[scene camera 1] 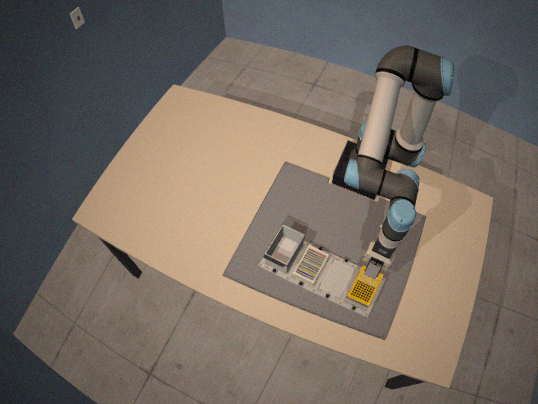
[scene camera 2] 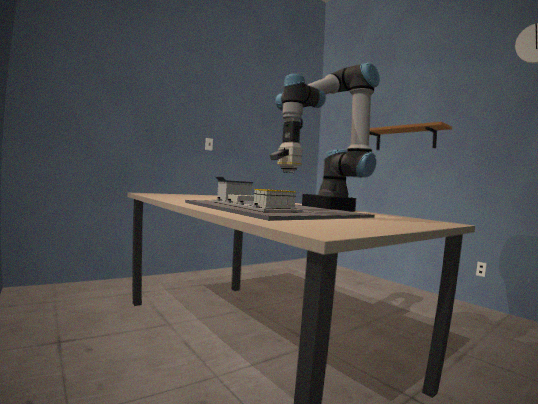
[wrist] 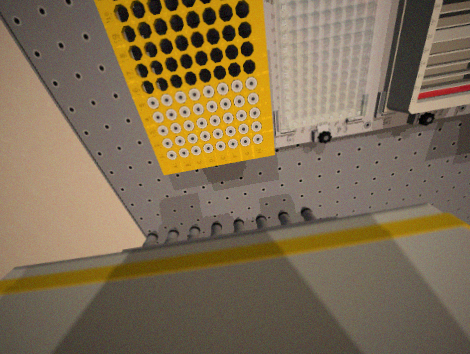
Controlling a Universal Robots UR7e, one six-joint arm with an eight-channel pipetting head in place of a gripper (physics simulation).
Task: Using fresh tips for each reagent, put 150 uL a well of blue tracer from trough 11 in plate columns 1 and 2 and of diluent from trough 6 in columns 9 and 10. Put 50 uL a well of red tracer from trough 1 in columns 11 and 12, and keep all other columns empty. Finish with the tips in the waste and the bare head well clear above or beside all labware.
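Note:
My pipetting head [scene camera 1: 374, 269] [scene camera 2: 288, 170] [wrist: 239, 224] is bare, with eight dark nozzles and no tips. It hangs above the near-arm end of the yellow tip rack [scene camera 1: 378, 281] [scene camera 2: 274, 201] [wrist: 266, 115], with a clear gap. In the wrist view, several rows of white-ringed tips fill the rack's end nearest the nozzles; the holes beyond are black and empty. The pale well plate [scene camera 1: 337, 276] [wrist: 325, 65] is beside the rack; no colour can be made out in its wells. The trough reservoir [scene camera 1: 312, 263] [wrist: 435, 103] shows red at one end and blue near the other.
The open grey waste bin [scene camera 1: 295, 235] [scene camera 2: 234, 190] stands beyond the reservoir and rises above the low labware. Small black knobs line the pale deck strip. A grey perforated mat [scene camera 1: 320, 205] [wrist: 345, 175] lies under everything, on the wooden table [scene camera 1: 165, 165] [scene camera 2: 325, 232].

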